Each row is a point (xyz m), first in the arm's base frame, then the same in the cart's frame.
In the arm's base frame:
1: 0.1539 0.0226 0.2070
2: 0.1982 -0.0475 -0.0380
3: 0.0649 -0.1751 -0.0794
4: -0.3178 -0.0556 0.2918
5: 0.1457 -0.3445 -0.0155
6: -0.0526 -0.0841 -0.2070
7: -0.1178 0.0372 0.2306
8: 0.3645 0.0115 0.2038
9: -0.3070 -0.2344 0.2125
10: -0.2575 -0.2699 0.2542
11: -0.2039 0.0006 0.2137
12: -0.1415 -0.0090 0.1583
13: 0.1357 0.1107 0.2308
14: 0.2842 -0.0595 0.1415
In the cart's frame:
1: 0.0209 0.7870 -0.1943
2: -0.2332 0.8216 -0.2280
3: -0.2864 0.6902 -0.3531
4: 0.1140 0.3222 -0.3000
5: -0.2505 0.7787 -0.5269
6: -0.3947 0.5642 -0.2494
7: 0.0580 0.5164 -0.1927
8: 0.0072 0.9974 -0.1975
9: 0.0099 0.3344 -0.4655
10: 0.0441 0.3868 -0.5047
11: 0.0398 0.4307 -0.2295
12: -0.0190 0.4906 -0.2291
13: 0.0577 0.7674 -0.1111
14: -0.0610 0.9163 -0.2619

